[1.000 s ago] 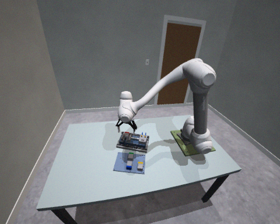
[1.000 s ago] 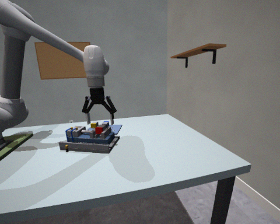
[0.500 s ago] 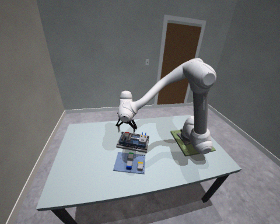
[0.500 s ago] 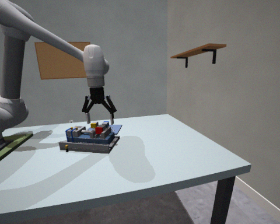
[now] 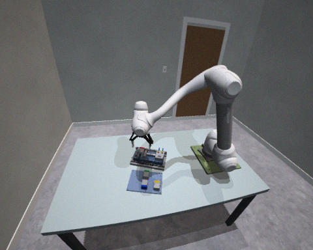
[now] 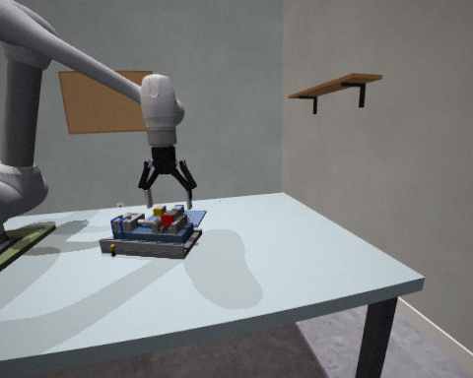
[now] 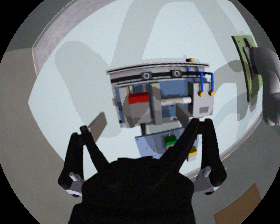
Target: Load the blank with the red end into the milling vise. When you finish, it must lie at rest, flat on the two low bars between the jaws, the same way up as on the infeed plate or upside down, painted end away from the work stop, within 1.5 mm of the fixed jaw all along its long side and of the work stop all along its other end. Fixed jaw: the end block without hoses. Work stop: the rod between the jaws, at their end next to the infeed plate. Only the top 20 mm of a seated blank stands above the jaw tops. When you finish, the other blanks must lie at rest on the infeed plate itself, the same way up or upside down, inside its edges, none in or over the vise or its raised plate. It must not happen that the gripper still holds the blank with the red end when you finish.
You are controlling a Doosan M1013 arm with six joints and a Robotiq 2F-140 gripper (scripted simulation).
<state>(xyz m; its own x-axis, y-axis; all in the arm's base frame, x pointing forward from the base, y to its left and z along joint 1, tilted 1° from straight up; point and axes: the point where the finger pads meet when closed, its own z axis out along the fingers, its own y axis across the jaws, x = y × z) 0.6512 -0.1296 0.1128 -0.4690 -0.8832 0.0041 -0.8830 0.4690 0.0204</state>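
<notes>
Right now the red-ended blank is 50 mm below my hand. The rest, counted from my hand: milling vise 100 mm below, 60 mm behind, 30 mm to the left; then blue-ended blank 290 mm to the left, 120 mm below, 40 mm ahead; then green-ended blank 200 mm to the left, 120 mm below, 10 mm ahead.
</notes>
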